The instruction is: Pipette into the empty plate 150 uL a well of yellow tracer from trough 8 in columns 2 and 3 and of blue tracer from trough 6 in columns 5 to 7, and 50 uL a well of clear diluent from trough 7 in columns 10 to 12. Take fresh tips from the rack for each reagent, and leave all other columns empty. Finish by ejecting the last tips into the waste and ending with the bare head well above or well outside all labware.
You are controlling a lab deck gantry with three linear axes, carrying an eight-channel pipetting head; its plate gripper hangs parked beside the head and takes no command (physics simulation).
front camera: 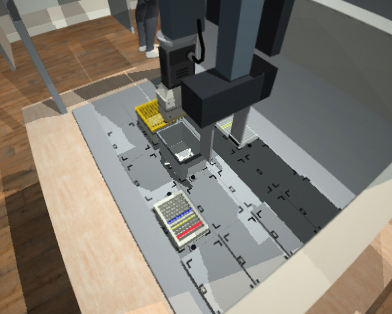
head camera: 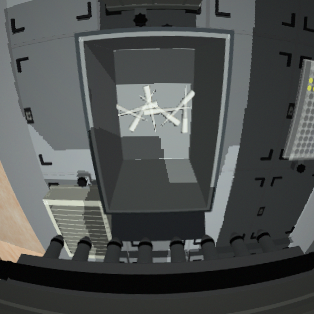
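The pipetting head (front camera: pixel 171 102) hangs high over the deck near the waste bin (front camera: pixel 171 141) (head camera: pixel 99 125). In the head camera its nozzles (head camera: pixel 145 247) look bare. Several loose white tips (front camera: pixel 184 154) (head camera: pixel 152 107) lie on the bin floor. The plate (front camera: pixel 225 121) (head camera: pixel 295 125) shows yellow in two columns near its far end; part is hidden. The trough rack (front camera: pixel 167 225) (head camera: pixel 75 193) holds blue, white, yellow and red strips. The yellow tip rack (front camera: pixel 148 113) is partly behind the head. The parked gripper (front camera: pixel 222 151) hangs open with its fingers apart, nothing held.
The black gripper body (front camera: pixel 227 92) hangs beside the head on its own column. The bin stands between the tip rack and the trough rack, with raised walls. The plate lies to the bin's right in the head camera. A person's legs (front camera: pixel 146 27) show behind the bench.
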